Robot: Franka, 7 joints.
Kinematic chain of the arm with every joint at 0, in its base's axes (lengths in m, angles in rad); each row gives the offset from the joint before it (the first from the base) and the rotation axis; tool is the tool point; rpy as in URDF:
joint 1: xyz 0 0 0.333 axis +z
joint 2: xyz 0 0 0 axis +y
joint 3: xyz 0 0 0.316 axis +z
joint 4: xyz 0.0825 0 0 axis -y
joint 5: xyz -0.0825 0 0.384 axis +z
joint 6: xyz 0 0 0 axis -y
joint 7: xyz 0.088 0 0 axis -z
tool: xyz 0 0 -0.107 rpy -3.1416 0 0
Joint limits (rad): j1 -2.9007..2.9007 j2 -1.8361..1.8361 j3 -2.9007..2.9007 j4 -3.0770..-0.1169 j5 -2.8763..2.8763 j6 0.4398..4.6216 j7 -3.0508..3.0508
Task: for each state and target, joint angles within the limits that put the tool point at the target. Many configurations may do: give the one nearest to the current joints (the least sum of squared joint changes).
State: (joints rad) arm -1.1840 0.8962 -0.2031 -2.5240 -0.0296 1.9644 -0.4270
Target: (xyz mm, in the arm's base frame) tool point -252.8 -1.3 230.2
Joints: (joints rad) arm -1.0462 1.3681 -1.0942 -2.8134 -0.3527 1.6735 -0.4270
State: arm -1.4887 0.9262 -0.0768 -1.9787 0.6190 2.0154 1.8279
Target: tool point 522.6 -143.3 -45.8
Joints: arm -0.8575 1.1977 0.4785 -1.7268 0.6778 2.1057 1.8279
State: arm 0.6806 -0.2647 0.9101 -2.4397 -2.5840 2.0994 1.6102
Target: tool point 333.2 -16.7 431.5
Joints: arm -0.0766 -0.7373 0.1908 -2.9560 -2.3877 1.8891 1.6102
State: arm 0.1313 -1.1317 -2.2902 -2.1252 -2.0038 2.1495 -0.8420
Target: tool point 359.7 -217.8 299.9
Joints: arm 0.7994 -1.3147 -1.5803 -2.6351 -2.0037 2.4202 -0.8420
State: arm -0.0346 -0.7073 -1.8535 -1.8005 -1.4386 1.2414 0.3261
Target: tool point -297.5 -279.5 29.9
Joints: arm -0.0426 -1.1224 -2.2474 -2.1497 -1.3649 1.2485 0.3261
